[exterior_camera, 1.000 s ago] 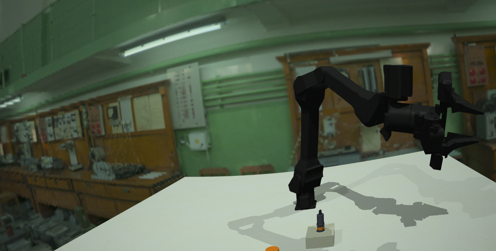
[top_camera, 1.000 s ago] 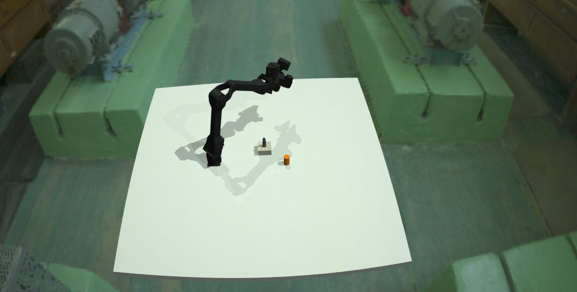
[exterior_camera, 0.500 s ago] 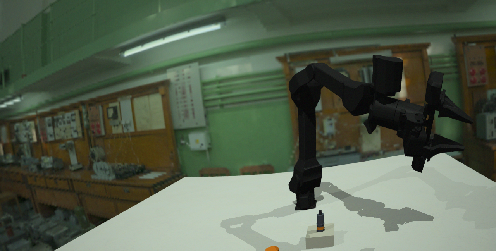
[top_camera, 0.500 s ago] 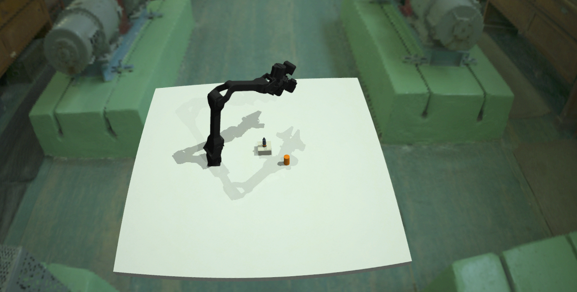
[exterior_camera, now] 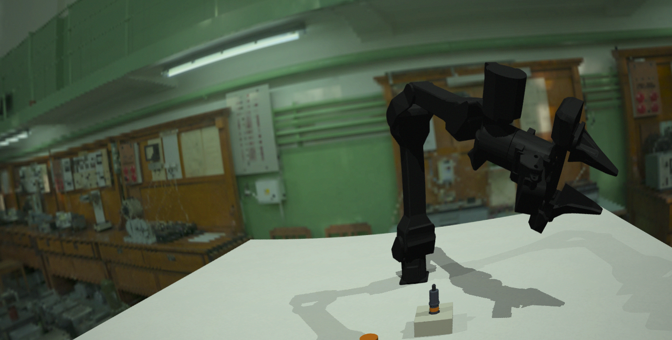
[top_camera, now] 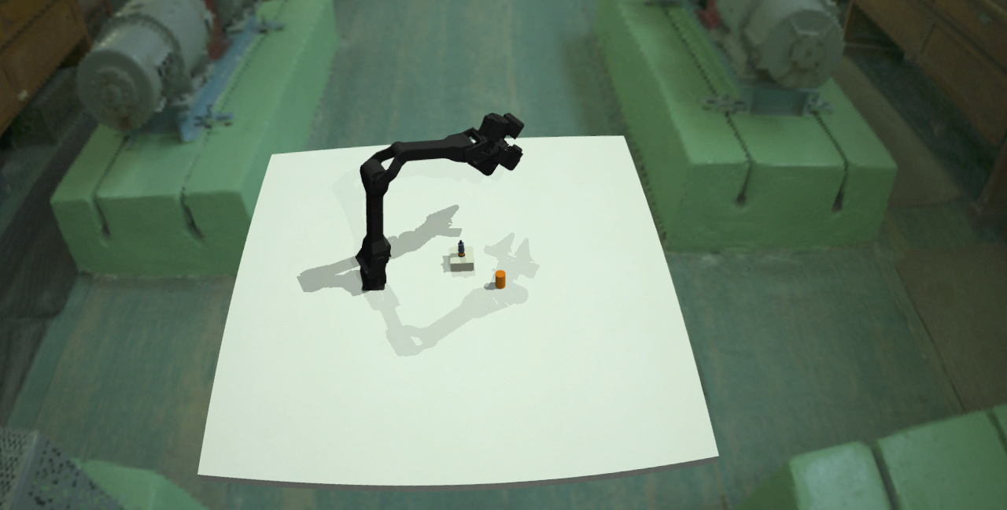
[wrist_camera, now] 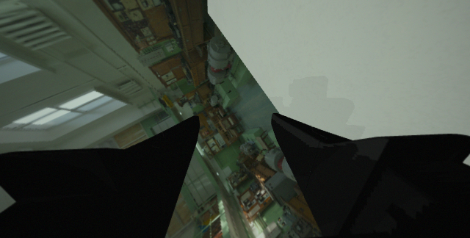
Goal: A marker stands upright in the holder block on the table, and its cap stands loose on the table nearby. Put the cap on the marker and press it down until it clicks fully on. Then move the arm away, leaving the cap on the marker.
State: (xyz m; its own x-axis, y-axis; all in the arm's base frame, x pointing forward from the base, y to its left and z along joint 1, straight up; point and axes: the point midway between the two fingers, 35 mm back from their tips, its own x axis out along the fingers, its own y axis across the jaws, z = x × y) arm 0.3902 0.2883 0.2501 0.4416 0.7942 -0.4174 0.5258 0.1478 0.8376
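Now: the orange cap 350 mm to the right of my gripper tip, 210 mm below it and 50 mm behind it. From my gripper tip the other things lie so: holder block: 260 mm to the right, 220 mm below, 150 mm behind.
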